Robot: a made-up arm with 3 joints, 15 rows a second.
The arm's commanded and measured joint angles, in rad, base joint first. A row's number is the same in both.
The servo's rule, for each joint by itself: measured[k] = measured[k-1] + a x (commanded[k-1-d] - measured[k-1]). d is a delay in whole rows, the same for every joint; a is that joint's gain. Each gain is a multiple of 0.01, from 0.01 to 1. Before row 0 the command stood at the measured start. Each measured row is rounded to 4 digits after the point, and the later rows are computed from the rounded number. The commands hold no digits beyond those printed.
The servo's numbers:
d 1
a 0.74 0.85 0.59
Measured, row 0: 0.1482 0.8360 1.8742
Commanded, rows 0 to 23: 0.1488 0.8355 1.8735; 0.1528 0.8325 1.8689; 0.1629 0.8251 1.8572; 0.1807 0.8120 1.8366; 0.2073 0.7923 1.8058; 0.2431 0.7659 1.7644; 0.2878 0.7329 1.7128; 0.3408 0.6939 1.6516; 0.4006 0.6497 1.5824; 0.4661 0.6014 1.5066; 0.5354 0.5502 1.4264; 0.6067 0.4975 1.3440; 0.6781 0.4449 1.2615; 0.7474 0.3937 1.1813; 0.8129 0.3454 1.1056; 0.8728 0.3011 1.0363; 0.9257 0.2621 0.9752; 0.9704 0.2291 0.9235; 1.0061 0.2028 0.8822; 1.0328 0.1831 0.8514; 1.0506 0.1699 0.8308; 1.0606 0.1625 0.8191; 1.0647 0.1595 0.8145; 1.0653 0.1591 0.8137
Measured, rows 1 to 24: 0.1482 0.8360 1.8742; 0.1486 0.8356 1.8738; 0.1517 0.8330 1.8709; 0.1600 0.8263 1.8628; 0.1753 0.8141 1.8473; 0.1990 0.7956 1.8228; 0.2316 0.7704 1.7883; 0.2732 0.7385 1.7438; 0.3232 0.7006 1.6894; 0.3805 0.6573 1.6263; 0.4438 0.6098 1.5557; 0.5116 0.5591 1.4794; 0.5820 0.5067 1.3995; 0.6531 0.4542 1.3181; 0.7229 0.4028 1.2374; 0.7895 0.3540 1.1596; 0.8511 0.3090 1.0869; 0.9063 0.2691 1.0210; 0.9537 0.2351 0.9635; 0.9925 0.2076 0.9155; 1.0223 0.1868 0.8777; 1.0432 0.1724 0.8500; 1.0561 0.1640 0.8318; 1.0625 0.1602 0.8216
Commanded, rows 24 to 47: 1.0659 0.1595 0.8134; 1.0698 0.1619 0.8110; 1.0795 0.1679 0.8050; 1.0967 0.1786 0.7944; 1.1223 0.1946 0.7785; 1.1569 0.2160 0.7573; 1.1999 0.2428 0.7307; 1.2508 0.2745 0.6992; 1.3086 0.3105 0.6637; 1.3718 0.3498 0.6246; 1.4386 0.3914 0.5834; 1.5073 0.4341 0.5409; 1.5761 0.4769 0.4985; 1.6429 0.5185 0.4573; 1.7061 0.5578 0.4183; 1.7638 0.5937 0.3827; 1.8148 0.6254 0.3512; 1.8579 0.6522 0.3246; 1.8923 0.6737 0.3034; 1.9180 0.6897 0.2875; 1.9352 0.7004 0.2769; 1.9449 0.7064 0.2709; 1.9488 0.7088 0.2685; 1.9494 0.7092 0.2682
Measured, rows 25 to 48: 1.0646 0.1593 0.8169; 1.0656 0.1595 0.8148; 1.0687 0.1615 0.8126; 1.0767 0.1669 0.8081; 1.0915 0.1768 0.8000; 1.1143 0.1919 0.7873; 1.1458 0.2124 0.7696; 1.1858 0.2382 0.7466; 1.2339 0.2691 0.7186; 1.2892 0.3043 0.6862; 1.3503 0.3430 0.6499; 1.4156 0.3841 0.6107; 1.4835 0.4266 0.5695; 1.5520 0.4694 0.5276; 1.6193 0.5111 0.4861; 1.6835 0.5508 0.4461; 1.7429 0.5873 0.4087; 1.7961 0.6197 0.3748; 1.8418 0.6473 0.3452; 1.8792 0.6697 0.3205; 1.9079 0.6867 0.3010; 1.9281 0.6983 0.2868; 1.9405 0.7052 0.2774; 1.9466 0.7083 0.2721
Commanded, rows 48 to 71: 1.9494 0.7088 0.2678; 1.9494 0.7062 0.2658; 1.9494 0.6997 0.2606; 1.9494 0.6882 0.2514; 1.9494 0.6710 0.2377; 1.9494 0.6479 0.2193; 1.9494 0.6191 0.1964; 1.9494 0.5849 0.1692; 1.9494 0.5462 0.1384; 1.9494 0.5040 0.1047; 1.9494 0.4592 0.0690; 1.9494 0.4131 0.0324; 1.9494 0.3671 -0.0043; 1.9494 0.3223 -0.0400; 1.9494 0.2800 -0.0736; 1.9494 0.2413 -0.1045; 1.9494 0.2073 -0.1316; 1.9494 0.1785 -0.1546; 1.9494 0.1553 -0.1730; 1.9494 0.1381 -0.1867; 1.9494 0.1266 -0.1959; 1.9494 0.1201 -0.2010; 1.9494 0.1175 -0.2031; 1.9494 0.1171 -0.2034
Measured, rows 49 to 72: 1.9487 0.7091 0.2698; 1.9492 0.7088 0.2686; 1.9493 0.7066 0.2669; 1.9494 0.7007 0.2632; 1.9494 0.6901 0.2562; 1.9494 0.6739 0.2453; 1.9494 0.6518 0.2300; 1.9494 0.6240 0.2102; 1.9494 0.5908 0.1860; 1.9494 0.5529 0.1579; 1.9494 0.5113 0.1265; 1.9494 0.4670 0.0926; 1.9494 0.4212 0.0571; 1.9494 0.3752 0.0209; 1.9494 0.3302 -0.0150; 1.9494 0.2875 -0.0496; 1.9494 0.2482 -0.0820; 1.9494 0.2134 -0.1113; 1.9494 0.1837 -0.1368; 1.9494 0.1596 -0.1582; 1.9494 0.1413 -0.1750; 1.9494 0.1288 -0.1873; 1.9494 0.1214 -0.1954; 1.9494 0.1181 -0.1999
